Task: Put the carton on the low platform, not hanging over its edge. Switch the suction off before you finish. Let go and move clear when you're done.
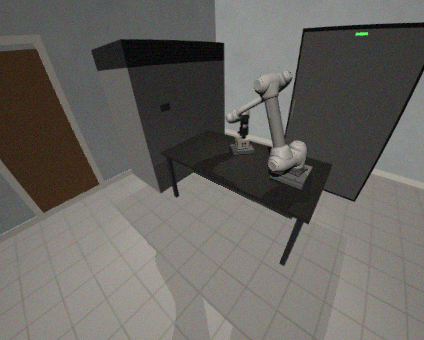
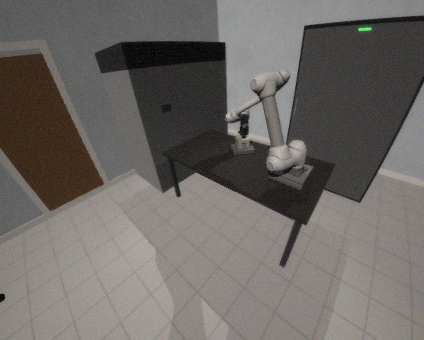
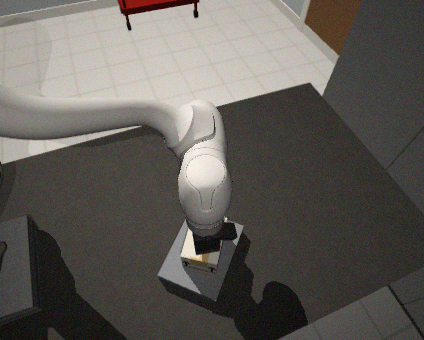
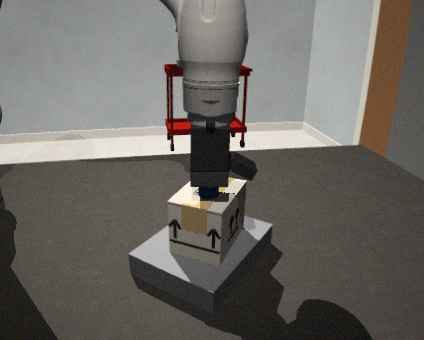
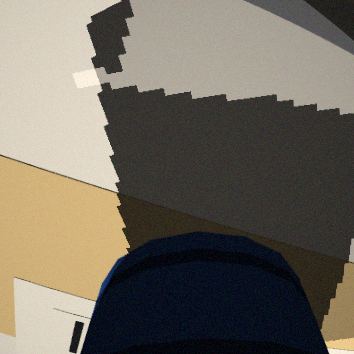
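Seen in the pictures: hand, tool point: (image 1: 243, 139) (image 2: 243, 138) (image 4: 208, 201) (image 5: 198, 257); arm's base, link origin: (image 1: 294, 169) (image 2: 294, 169).
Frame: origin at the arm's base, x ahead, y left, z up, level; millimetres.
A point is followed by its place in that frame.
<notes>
The white carton (image 1: 243, 144) {x 642, y -11, z 27 mm} (image 2: 243, 144) {x 641, y -3, z 28 mm} (image 3: 188, 250) {x 633, y -62, z 84 mm} (image 4: 195, 241) {x 659, y -95, z 14 mm} (image 5: 45, 90) has tan tape on top and black up arrows on its sides. It stands upright on the low grey platform (image 3: 172, 271) {x 578, y -79, z -26 mm} (image 4: 150, 256) {x 575, y -89, z -26 mm}, turned a little relative to it. Its visible bottom edges lie inside the platform's rim, and no gap shows under it. Its rear bottom edge is hidden. My gripper, a dark blue suction cup (image 4: 209, 192) (image 5: 205, 295) under a black body, is pressed on the carton's taped top, sealed by the look of it. The cup's underside is hidden.
The platform stands on the dark table (image 3: 280, 200) {x 990, y 116, z -74 mm} (image 4: 75, 225) {x 368, y 85, z -73 mm}. The robot's base plinth (image 1: 292, 179) {x -64, y 141, z -7 mm} (image 3: 15, 270) {x 126, y -1, z -9 mm} is on the same table. A tall dark cabinet (image 1: 175, 85) stands at the table's far end. A red cart (image 3: 159, 6) (image 4: 174, 70) stands on the floor beyond the table.
</notes>
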